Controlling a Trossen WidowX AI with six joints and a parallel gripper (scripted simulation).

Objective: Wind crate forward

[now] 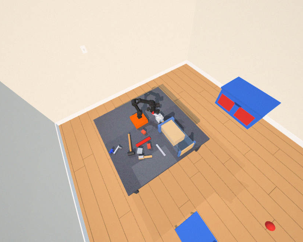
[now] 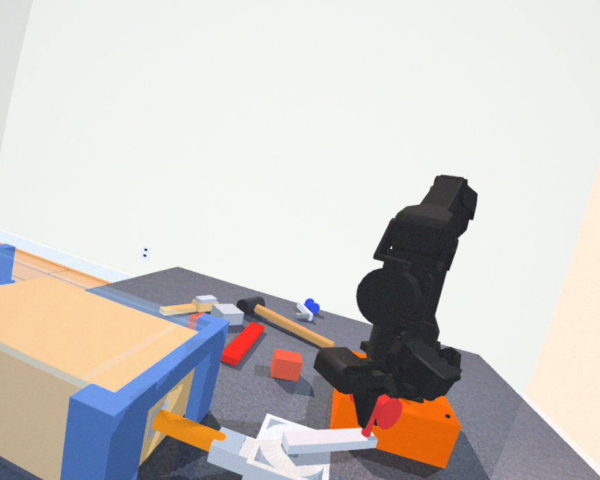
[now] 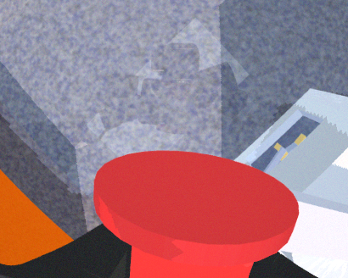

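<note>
Now: gripper tip 30 mm short of the winch handle, 20 mm to the right of it and 10 mm above it. The rest, counted from my gripper tip: blue frame 250 mm ahead, 50 mm to the left, 10 mm below; then white winch 80 mm below, 70 mm ahead, 40 mm to the left; then red knob 20 mm above.
</note>
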